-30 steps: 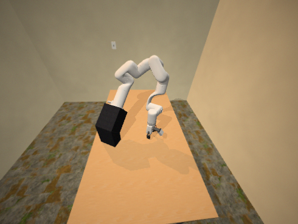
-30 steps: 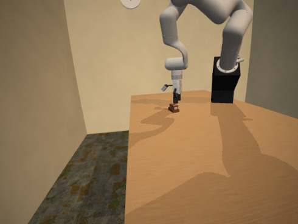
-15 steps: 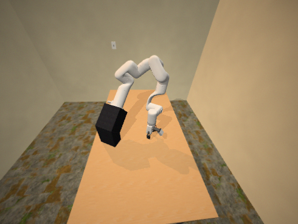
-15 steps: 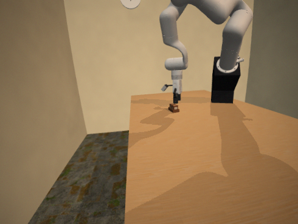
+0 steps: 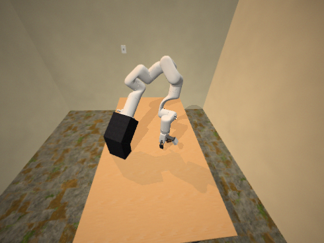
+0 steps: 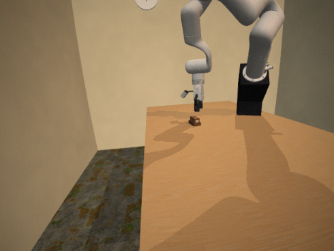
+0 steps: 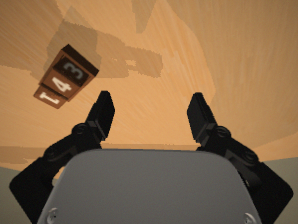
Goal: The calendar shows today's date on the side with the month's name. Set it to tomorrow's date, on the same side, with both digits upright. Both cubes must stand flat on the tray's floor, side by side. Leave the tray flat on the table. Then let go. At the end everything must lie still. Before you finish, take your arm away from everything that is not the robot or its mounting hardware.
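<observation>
Now: the brown digit cube 30 mm ahead of my hand, 100 mm to the left of it and 40 mm below it.
</observation>
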